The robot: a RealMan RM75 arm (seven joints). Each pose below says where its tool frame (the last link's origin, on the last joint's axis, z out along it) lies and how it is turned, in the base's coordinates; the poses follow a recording.
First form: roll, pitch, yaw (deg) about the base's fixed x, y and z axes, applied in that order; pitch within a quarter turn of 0, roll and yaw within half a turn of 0; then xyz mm.
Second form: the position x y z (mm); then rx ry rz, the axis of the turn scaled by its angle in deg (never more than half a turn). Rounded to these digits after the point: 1 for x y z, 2 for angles.
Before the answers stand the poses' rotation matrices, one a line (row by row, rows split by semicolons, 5 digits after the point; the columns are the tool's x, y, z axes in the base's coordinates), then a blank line. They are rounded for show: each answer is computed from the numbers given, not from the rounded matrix.
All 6 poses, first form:
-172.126 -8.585 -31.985 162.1 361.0 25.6
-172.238 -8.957 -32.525 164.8 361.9 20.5
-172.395 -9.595 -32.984 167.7 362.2 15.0
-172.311 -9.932 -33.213 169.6 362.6 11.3
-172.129 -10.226 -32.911 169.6 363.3 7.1
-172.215 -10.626 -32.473 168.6 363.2 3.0
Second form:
0.83868 -0.50736 0.19799; -0.52376 -0.85102 0.03787; 0.14928 -0.13546 -0.97947
0.83288 -0.51501 0.20269; -0.53111 -0.84674 0.03093; 0.15569 -0.13341 -0.97875
0.82709 -0.52111 0.21064; -0.53679 -0.84345 0.02107; 0.16668 -0.13049 -0.97734
0.82410 -0.52352 0.21629; -0.53954 -0.84176 0.01831; 0.17248 -0.13179 -0.97616
0.82618 -0.51781 0.22204; -0.53470 -0.84482 0.01942; 0.17753 -0.13477 -0.97484
0.82918 -0.51088 0.22686; -0.52770 -0.84928 0.01619; 0.18440 -0.13313 -0.97379

162.1 361.0 25.6 -167.60 47.10 -15.86
164.8 361.9 20.5 -167.59 47.92 -16.42
167.7 362.2 15.0 -167.68 48.63 -17.34
169.6 362.6 11.3 -167.59 48.92 -17.89
169.6 363.3 7.1 -167.57 48.37 -18.36
168.6 363.2 3.0 -167.85 47.73 -18.90

